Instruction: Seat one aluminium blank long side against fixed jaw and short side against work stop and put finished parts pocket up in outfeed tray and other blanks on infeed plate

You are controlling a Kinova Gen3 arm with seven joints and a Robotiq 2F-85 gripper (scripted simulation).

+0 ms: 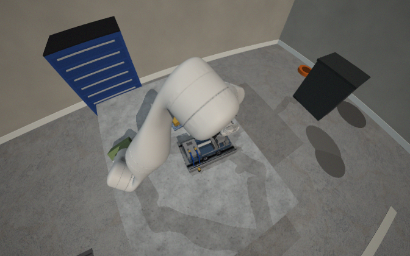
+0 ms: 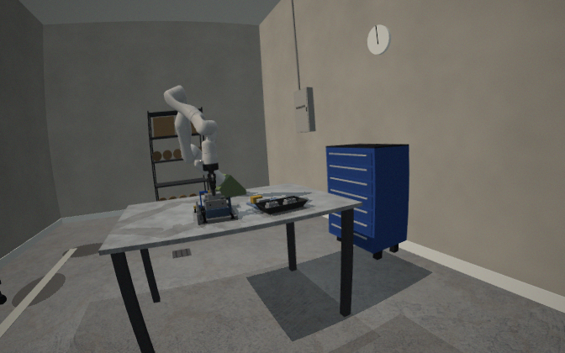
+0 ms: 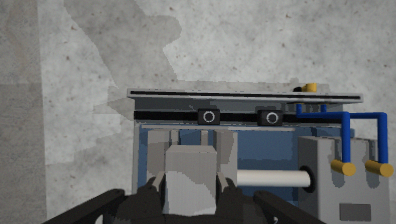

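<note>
Right now my hand is 80 mm past the white rod, 30 mm to the right of it and 50 mm above it. Also, from my hand: brass blank 110 mm behind, 290 mm to the left, 100 mm below; vise 60 mm behind, 20 mm to the left, 90 mm below.
</note>
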